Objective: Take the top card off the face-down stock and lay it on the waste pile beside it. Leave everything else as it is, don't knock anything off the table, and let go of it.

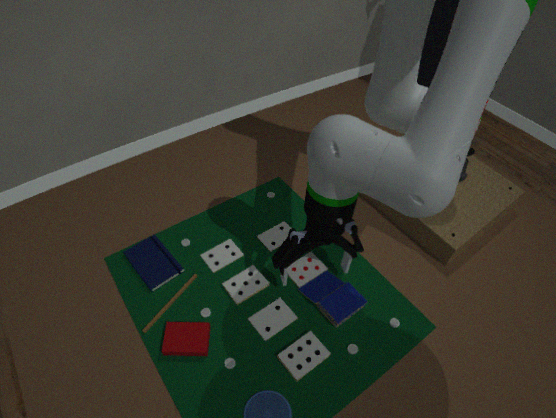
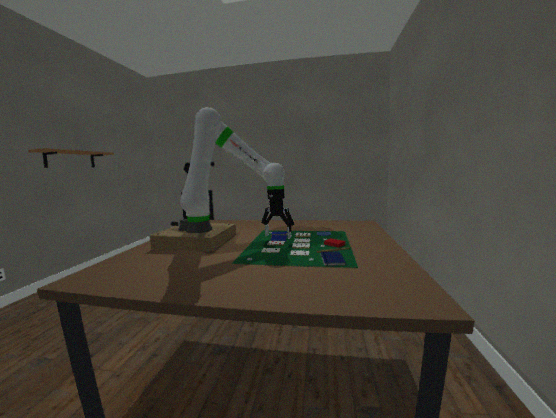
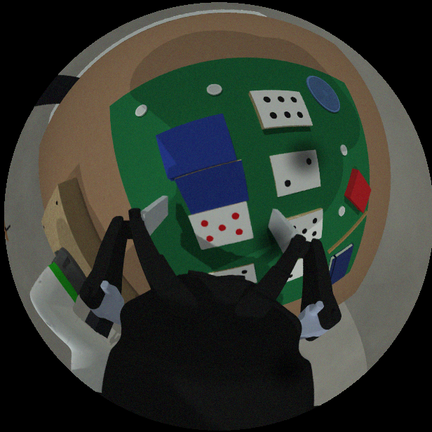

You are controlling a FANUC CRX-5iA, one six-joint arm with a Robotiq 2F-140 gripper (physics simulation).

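Places are measured from the arm's base along level axes (x left, y ahead, z down), in centimetres.
Where they show: gripper, fingertip midpoint: [image 1: 314, 274] [image 2: 278, 236]; arm's base, link origin: [image 2: 199, 230].
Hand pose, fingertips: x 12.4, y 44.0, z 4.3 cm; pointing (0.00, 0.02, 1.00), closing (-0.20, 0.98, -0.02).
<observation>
Things, the pixels of their top centre, and the offset from my fingertips.
- face-down stock, top centre: [image 1: 343, 301] dx +8.8, dy -2.4, dz +0.2 cm
- single blue face-down card, top centre: [image 1: 321, 283] [image 2: 278, 236] dx +2.7, dy -0.6, dz +0.5 cm
- waste pile, top centre: [image 1: 305, 268] dx -3.6, dy +0.1, dz +2.2 cm
- red box, top centre: [image 1: 185, 336] [image 2: 334, 240] dx +2.0, dy +31.2, dz +0.9 cm
- thin stick, top centre: [image 1: 170, 301] dx -8.1, dy +31.9, dz +2.2 cm
- dark blue book, top centre: [image 1: 152, 260] [image 2: 332, 256] dx -20.5, dy +33.1, dz +1.7 cm
- round blue disc, top centre: [image 1: 267, 414] dx +22.3, dy +22.0, dz +2.5 cm
The face-down stock [image 1: 343, 302] [image 3: 197, 142] is a thick blue stack on the green mat. A single blue face-down card [image 1: 321, 286] [image 3: 215, 187] lies between it and the waste pile [image 1: 306, 269] [image 3: 221, 226], whose white top card has red dots. This blue card covers part of the red-dotted card, and its other edge meets the stock's near side; whether that edge rests on the stock I cannot tell. My gripper [image 1: 316, 270] [image 2: 278, 234] [image 3: 219, 211] is open and empty, fingers pointing down, above the red-dotted card, with one pale fingertip on each side of it.
White black-dotted cards [image 1: 273, 318] [image 3: 295, 172] lie beside the piles. A red box [image 1: 186, 338] [image 2: 334, 243] [image 3: 357, 190], a thin stick [image 1: 170, 303], a dark blue book [image 1: 152, 262] [image 2: 333, 258], a round blue disc [image 1: 268, 406] [image 3: 323, 93] and several white discs share the mat.
</observation>
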